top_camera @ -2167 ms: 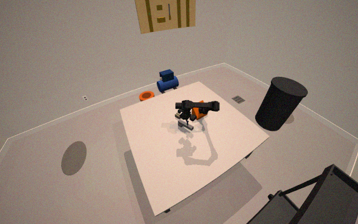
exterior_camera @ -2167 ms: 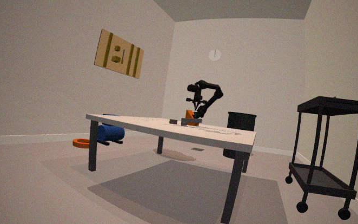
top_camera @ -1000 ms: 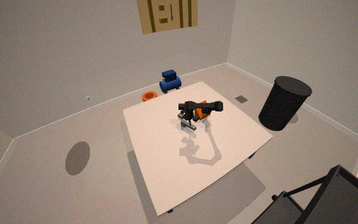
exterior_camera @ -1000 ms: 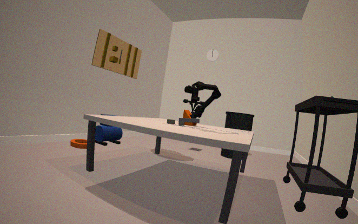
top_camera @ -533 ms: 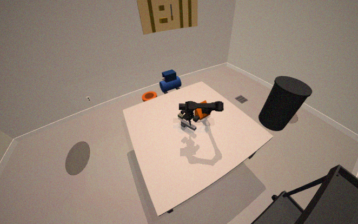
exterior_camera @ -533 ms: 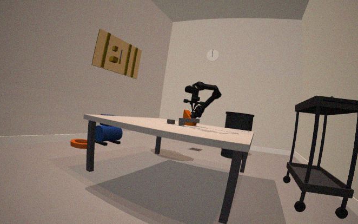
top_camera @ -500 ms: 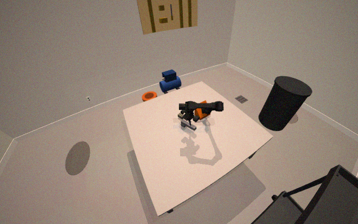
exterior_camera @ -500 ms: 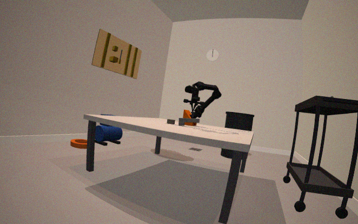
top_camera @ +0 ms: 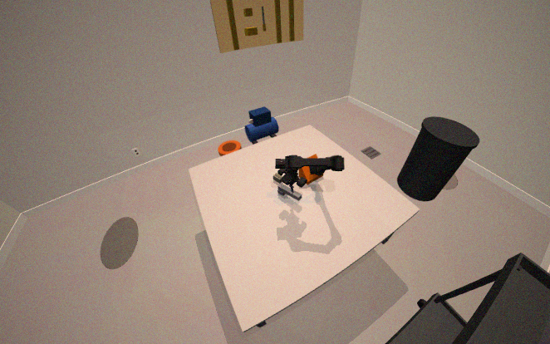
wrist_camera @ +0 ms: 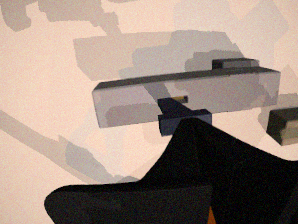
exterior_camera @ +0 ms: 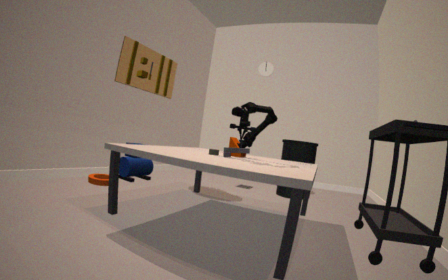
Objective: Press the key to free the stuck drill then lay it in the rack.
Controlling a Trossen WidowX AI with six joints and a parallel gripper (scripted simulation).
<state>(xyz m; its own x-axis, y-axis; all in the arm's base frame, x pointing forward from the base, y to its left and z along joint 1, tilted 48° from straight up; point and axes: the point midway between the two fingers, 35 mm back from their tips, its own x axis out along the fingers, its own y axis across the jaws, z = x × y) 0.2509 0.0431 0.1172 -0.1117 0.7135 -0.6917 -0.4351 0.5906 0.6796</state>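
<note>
Right now my gripper tip is 1 cm short of the drill, 4 cm to the left of it and 8 cm above it. The rest, counted from my gripper tip: grey rack (1 cm ahead, 21 cm to the right, 12 cm below); then grey block (1 cm ahead, 3 cm to the right, 9 cm below).
</note>
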